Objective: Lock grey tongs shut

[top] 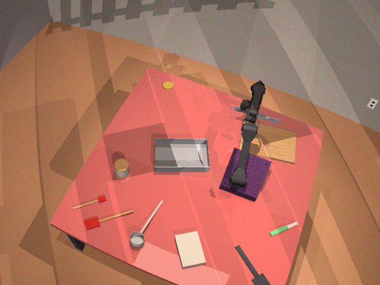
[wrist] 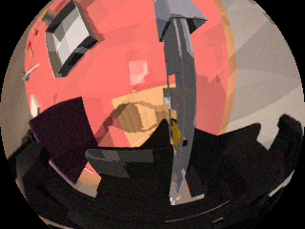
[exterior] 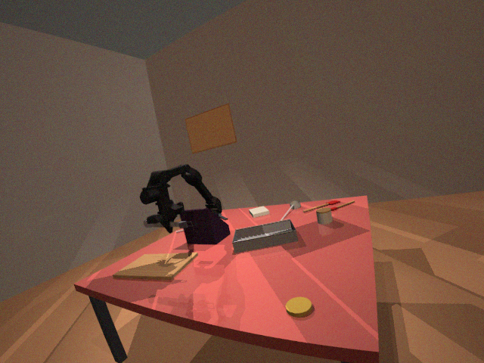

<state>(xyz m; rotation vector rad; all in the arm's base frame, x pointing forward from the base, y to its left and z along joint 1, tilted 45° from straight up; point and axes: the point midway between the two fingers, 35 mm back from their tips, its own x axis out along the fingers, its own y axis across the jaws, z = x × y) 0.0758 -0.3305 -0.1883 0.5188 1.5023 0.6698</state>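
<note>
The wooden board lies 16 cm below my gripper tip, 15 cm behind it and 2 cm to the right of it. Also, from my gripper tip: cream block (82 cm to the left, 16 cm below, 1 cm ahead); yellow disc (60 cm ahead, 16 cm below, 14 cm to the right); grey roasting tin (33 cm to the left, 28 cm ahead, 14 cm below).
</note>
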